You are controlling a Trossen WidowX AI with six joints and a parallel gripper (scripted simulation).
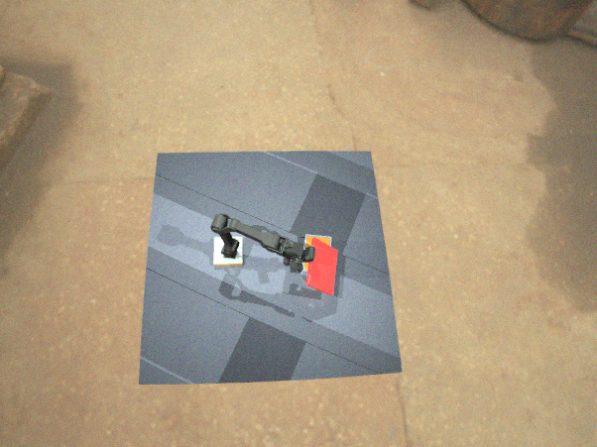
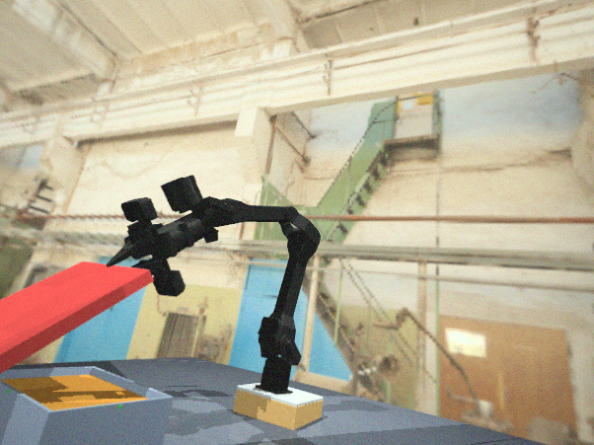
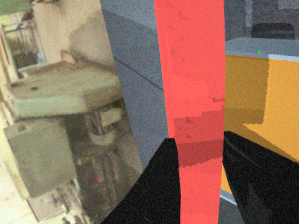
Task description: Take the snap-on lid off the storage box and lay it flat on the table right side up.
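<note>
Now: the red lid 60 mm ahead of my gripper tip and 50 mm below it.
</note>
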